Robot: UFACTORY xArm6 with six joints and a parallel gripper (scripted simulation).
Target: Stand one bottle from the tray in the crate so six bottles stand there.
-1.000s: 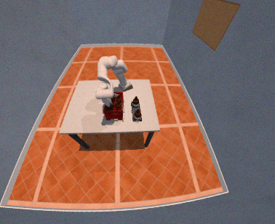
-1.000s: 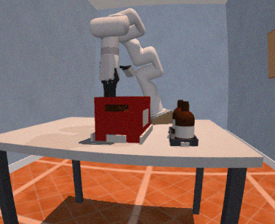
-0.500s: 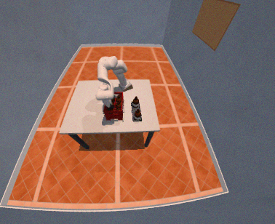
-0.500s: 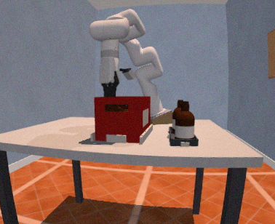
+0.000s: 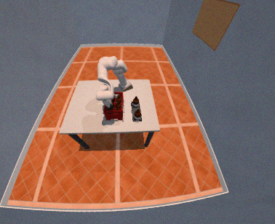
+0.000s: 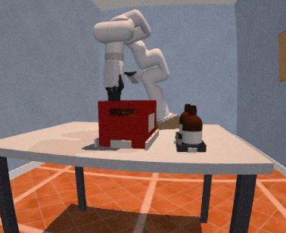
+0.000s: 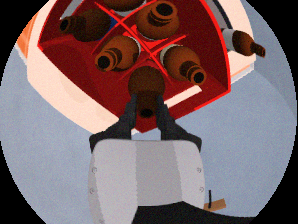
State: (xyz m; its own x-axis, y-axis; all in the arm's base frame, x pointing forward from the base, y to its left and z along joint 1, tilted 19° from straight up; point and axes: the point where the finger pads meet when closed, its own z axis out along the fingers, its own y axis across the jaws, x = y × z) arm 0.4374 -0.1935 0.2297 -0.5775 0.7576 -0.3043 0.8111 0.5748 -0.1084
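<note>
Right now the brown bottle is 70 mm below my hand. The rest, counted from my hand: red crate 70 mm behind, 60 mm to the left, 90 mm below; tray 300 mm to the left, 170 mm below.
</note>
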